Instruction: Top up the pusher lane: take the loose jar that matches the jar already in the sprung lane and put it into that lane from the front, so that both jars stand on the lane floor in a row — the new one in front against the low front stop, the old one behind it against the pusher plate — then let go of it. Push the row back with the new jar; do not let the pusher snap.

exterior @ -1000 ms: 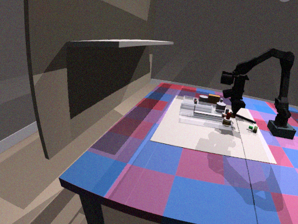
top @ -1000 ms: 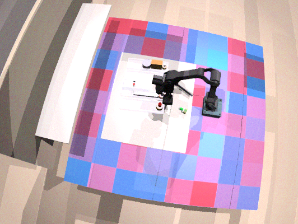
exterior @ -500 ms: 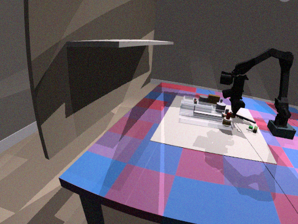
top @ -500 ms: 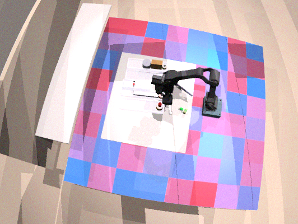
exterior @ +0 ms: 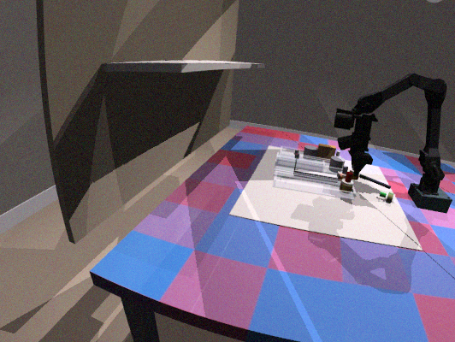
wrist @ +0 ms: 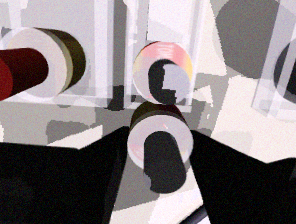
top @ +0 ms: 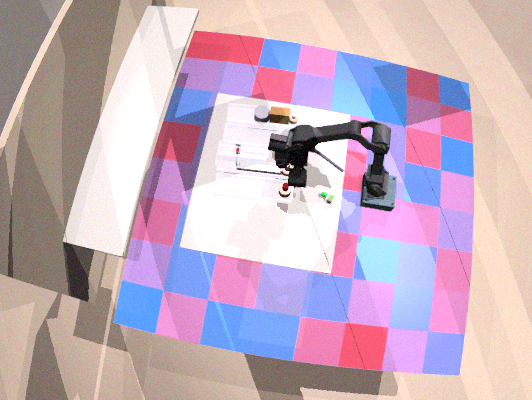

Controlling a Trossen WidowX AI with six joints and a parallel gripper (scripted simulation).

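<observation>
Right now the lane rack is 180 mm ahead of my gripper tip, 30 mm to the right of it and 30 mm below it. From my gripper tip the other things lie so: box 90 mm ahead, 220 mm to the right, 10 mm below; then dark rod 120 mm behind, 70 mm to the right, 40 mm below.
</observation>
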